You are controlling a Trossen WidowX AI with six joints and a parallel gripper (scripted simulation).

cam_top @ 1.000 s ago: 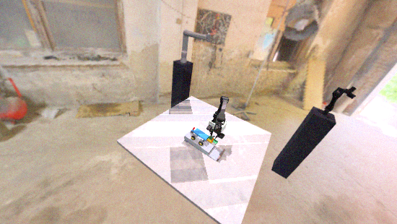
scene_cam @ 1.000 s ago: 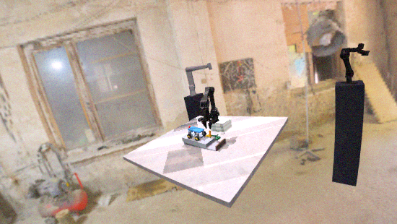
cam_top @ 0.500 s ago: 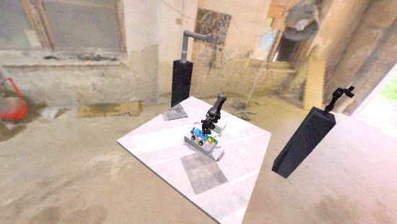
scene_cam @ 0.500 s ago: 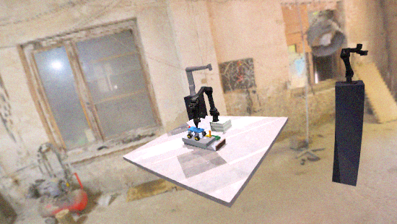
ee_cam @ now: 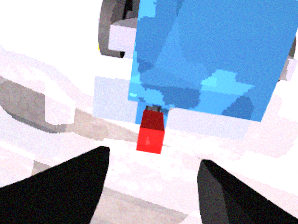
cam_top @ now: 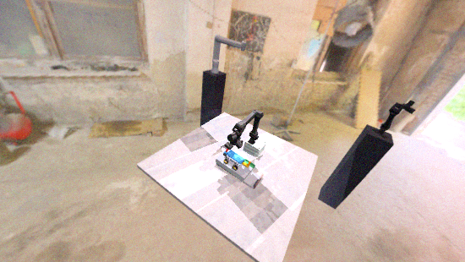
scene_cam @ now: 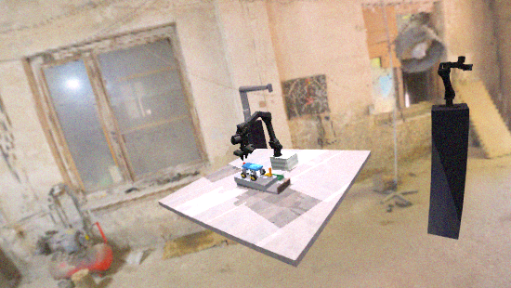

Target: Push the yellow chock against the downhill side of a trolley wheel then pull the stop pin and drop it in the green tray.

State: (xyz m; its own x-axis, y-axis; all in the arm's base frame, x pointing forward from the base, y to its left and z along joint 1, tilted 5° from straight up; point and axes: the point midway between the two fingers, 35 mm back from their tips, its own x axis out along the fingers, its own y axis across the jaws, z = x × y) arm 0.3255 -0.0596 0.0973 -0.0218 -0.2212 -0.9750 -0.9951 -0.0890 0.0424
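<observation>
My gripper tip is now 20 mm to the left of the stop pin and 60 mm above it. Round my gripper tip: trolley: 10 mm ahead, 80 mm to the left, 80 mm below; yellow chock: 50 mm behind, 180 mm to the left, 110 mm below; green tray: 120 mm behind, 170 mm to the left, 200 mm below.
</observation>
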